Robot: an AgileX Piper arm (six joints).
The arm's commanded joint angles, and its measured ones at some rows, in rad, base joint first. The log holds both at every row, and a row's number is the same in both.
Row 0, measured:
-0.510, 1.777, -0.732, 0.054, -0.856, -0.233
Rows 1 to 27, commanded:
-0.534, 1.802, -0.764, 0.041, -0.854, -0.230
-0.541, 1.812, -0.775, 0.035, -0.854, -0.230
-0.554, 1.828, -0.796, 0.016, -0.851, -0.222
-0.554, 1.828, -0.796, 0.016, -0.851, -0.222
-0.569, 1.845, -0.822, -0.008, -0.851, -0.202
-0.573, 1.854, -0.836, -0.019, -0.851, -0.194
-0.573, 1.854, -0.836, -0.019, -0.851, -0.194
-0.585, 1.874, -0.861, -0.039, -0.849, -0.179
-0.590, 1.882, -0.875, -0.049, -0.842, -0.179
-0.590, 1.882, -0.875, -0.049, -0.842, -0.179
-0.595, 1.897, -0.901, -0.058, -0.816, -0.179
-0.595, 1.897, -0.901, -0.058, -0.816, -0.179
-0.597, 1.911, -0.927, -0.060, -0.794, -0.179
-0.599, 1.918, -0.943, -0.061, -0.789, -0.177
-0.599, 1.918, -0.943, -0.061, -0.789, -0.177
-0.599, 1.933, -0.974, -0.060, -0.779, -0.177
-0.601, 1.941, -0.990, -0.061, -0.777, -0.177
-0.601, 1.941, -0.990, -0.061, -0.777, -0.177
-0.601, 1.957, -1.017, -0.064, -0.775, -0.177
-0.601, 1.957, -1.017, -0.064, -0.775, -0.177
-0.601, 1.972, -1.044, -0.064, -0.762, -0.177
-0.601, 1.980, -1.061, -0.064, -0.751, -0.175
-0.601, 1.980, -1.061, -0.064, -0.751, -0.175
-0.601, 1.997, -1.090, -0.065, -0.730, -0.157
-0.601, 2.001, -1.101, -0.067, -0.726, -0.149
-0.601, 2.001, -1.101, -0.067, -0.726, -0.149
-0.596, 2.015, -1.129, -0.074, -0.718, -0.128
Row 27, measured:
-0.622, 1.997, -1.069, 0.028, -0.713, -0.152
